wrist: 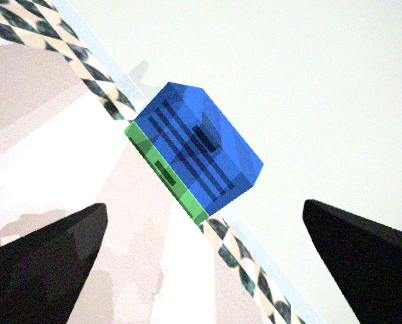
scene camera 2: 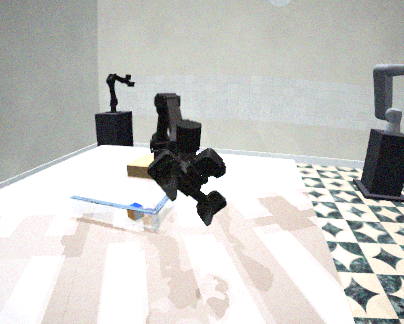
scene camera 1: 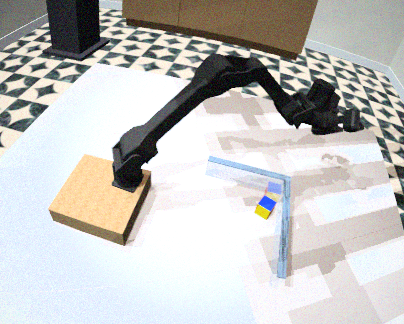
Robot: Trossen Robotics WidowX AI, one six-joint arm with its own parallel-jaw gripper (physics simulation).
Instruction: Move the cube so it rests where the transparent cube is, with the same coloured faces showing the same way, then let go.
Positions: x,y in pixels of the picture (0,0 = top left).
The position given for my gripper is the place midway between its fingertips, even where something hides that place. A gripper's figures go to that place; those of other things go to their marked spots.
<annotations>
My gripper (scene camera 1: 352,129): 98 cm from the lens. An L-shaped rail (scene camera 1: 235,172) is 85 cm from the lens.
</annotations>
